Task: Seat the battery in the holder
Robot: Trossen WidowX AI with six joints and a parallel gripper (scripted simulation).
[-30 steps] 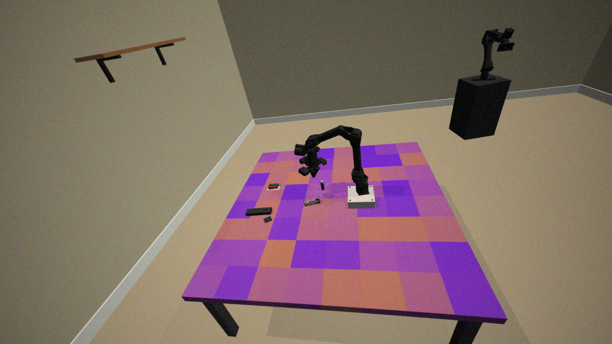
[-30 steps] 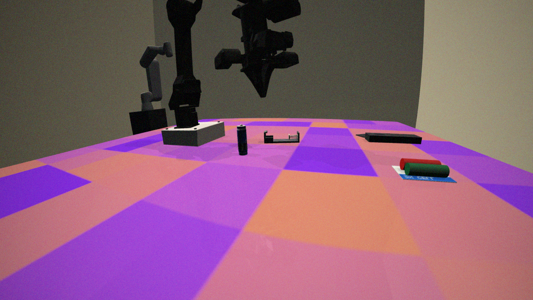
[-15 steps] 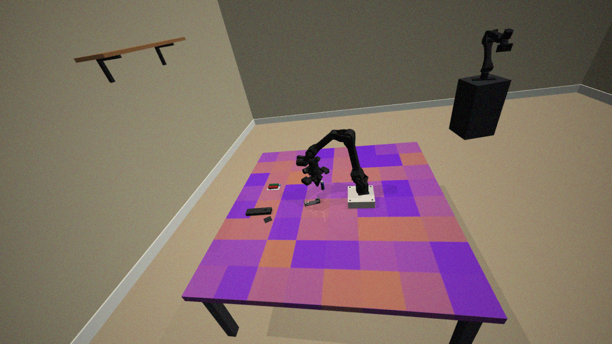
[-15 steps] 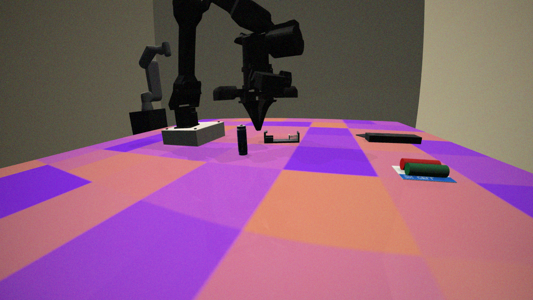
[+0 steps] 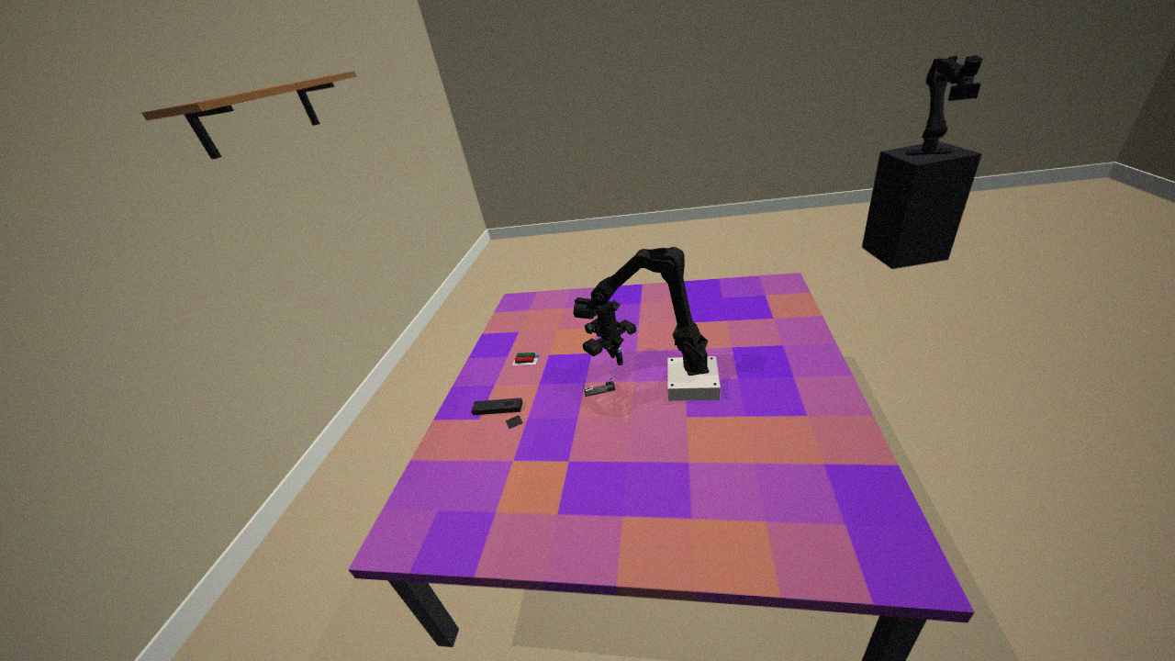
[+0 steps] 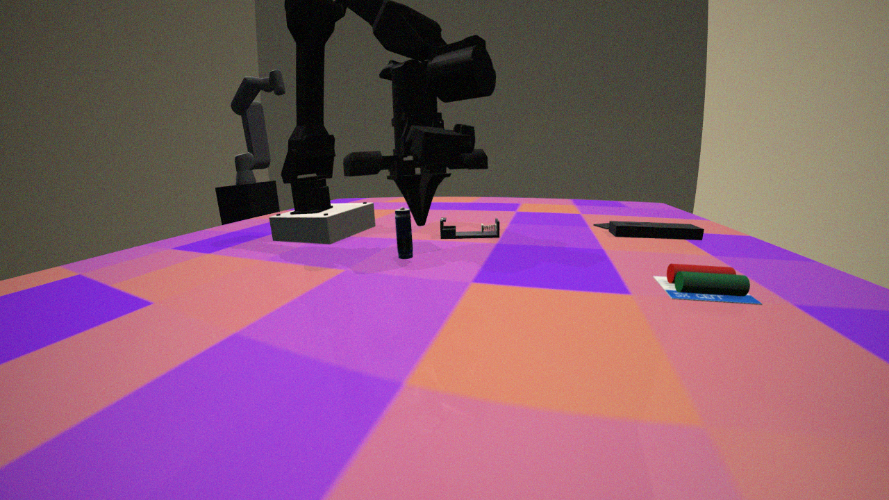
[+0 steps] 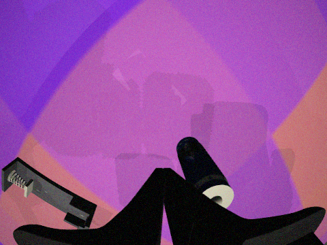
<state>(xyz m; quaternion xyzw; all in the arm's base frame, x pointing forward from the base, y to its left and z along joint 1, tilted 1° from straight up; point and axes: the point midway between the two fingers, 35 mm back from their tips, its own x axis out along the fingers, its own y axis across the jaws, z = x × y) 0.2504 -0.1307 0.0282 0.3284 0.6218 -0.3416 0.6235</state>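
My gripper tip is now 2 cm past the blue battery, 1 cm to the left of it and 1 cm above it. The rest, counted from my gripper tip: black battery door 34 cm ahead, 19 cm to the left, 4 cm below; black remote 40 cm ahead, 12 cm to the left, 3 cm below.
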